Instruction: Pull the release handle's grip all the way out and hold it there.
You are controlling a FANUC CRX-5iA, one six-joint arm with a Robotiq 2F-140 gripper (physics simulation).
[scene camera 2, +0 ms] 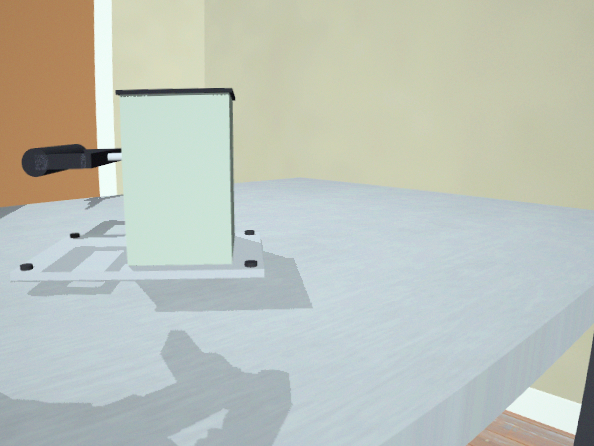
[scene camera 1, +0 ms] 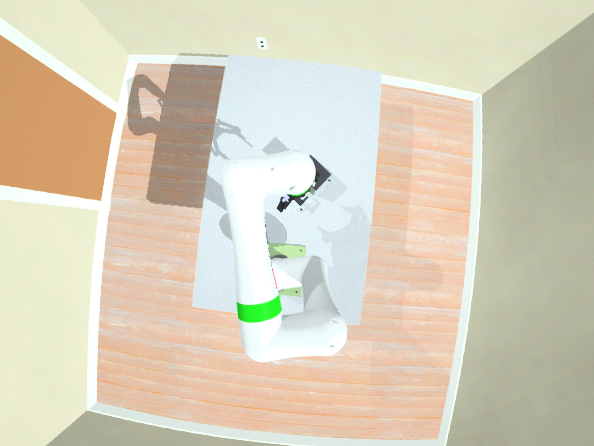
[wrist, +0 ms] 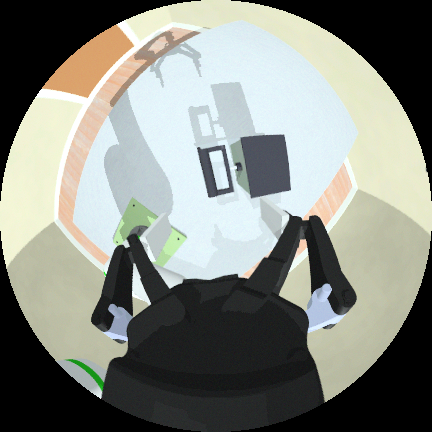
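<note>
The release handle's grip (scene camera 2: 52, 160) (wrist: 205, 172) is a dark rectangular loop beside a pale green housing (scene camera 2: 177, 180) (wrist: 267, 165) with a dark lid. A short light rod (scene camera 2: 115, 157) joins it to the housing in the scene camera 2 view, with a small gap between loop and housing. My gripper (wrist: 213, 214) is open and empty, its pads wide apart in the wrist view. The grip and housing lie beyond the fingertips there, not between the pads. In the scene camera 1 view the arm hides much of the gripper and handle; part of the housing's dark lid (scene camera 1: 321, 172) shows.
The housing stands on a light base plate (scene camera 2: 200, 274) with dark bolts, on the pale grey table (scene camera 1: 300, 100) (scene camera 2: 400, 260). My arm's green mounting plate (scene camera 1: 292, 250) (wrist: 175, 243) is near the table's other end. The white arm (scene camera 1: 247, 225) reaches over the table.
</note>
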